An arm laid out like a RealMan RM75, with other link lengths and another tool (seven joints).
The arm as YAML. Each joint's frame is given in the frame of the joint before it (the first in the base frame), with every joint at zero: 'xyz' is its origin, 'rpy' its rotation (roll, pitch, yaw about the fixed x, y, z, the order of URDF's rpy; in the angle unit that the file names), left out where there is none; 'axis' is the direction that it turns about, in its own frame. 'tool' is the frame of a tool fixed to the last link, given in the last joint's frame.
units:
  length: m
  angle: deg
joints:
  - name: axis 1
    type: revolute
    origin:
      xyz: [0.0, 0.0, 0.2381]
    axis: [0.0, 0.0, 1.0]
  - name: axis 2
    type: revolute
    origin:
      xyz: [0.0, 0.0, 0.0]
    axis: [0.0, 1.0, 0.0]
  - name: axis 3
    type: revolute
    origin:
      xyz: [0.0, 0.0, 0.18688]
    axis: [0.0, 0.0, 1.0]
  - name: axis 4
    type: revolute
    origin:
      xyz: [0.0, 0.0, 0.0]
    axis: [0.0, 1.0, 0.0]
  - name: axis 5
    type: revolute
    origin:
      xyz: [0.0, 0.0, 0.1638]
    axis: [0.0, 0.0, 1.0]
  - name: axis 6
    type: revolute
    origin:
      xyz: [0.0, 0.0, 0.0]
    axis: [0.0, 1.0, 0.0]
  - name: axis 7
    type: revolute
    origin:
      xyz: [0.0, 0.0, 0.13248]
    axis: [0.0, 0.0, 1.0]
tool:
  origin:
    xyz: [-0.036, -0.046, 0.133]
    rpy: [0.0, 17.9, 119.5]
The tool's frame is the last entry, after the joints.
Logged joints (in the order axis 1, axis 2, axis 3, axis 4, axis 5, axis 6, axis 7), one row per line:
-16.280 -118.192 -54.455 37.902 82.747 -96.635 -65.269
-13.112 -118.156 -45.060 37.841 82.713 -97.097 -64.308
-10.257 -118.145 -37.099 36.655 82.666 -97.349 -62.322
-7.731 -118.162 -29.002 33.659 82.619 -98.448 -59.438
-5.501 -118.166 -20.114 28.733 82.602 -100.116 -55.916
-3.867 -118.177 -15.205 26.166 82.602 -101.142 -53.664
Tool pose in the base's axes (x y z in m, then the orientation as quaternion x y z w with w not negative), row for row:
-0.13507 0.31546 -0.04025 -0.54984 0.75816 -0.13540 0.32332
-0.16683 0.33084 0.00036 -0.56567 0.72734 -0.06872 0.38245
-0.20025 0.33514 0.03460 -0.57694 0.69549 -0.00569 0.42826
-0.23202 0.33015 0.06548 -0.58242 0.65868 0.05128 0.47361
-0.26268 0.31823 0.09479 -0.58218 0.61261 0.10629 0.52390
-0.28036 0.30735 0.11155 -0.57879 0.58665 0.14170 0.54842
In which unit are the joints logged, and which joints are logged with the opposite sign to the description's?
The joints are logged in degrees. Opposite sign: axis 3, axis 6.
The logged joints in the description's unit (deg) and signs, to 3 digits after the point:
-16.280 -118.192 54.455 37.902 82.747 96.635 -65.269
-13.112 -118.156 45.060 37.841 82.713 97.097 -64.308
-10.257 -118.145 37.099 36.655 82.666 97.349 -62.322
-7.731 -118.162 29.002 33.659 82.619 98.448 -59.438
-5.501 -118.166 20.114 28.733 82.602 100.116 -55.916
-3.867 -118.177 15.205 26.166 82.602 101.142 -53.664

